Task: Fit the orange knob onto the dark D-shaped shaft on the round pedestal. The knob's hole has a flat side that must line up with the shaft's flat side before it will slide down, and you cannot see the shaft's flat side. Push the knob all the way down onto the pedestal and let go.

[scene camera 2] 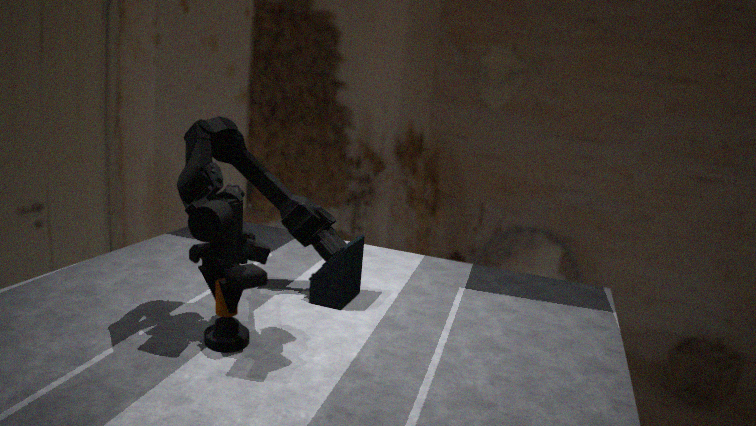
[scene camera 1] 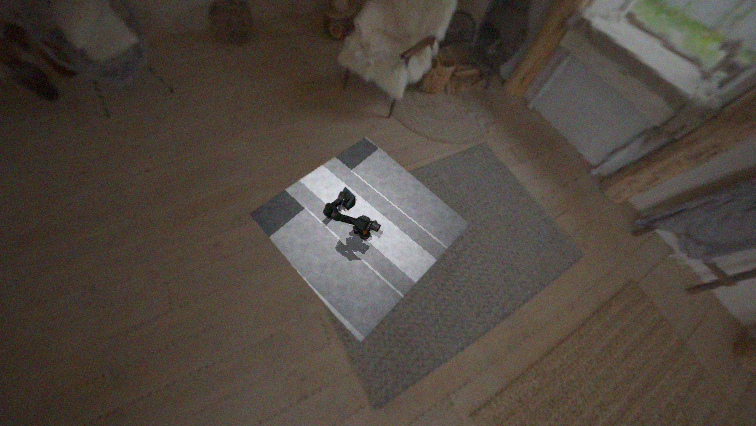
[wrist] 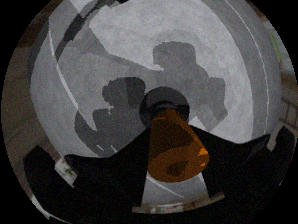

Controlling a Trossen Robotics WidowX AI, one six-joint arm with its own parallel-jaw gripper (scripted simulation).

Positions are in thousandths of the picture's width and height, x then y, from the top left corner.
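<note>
The scene shows the gripper (scene camera 2: 298, 724), and the same gripper (wrist: 569, 583) is visible in the wrist view too.
</note>
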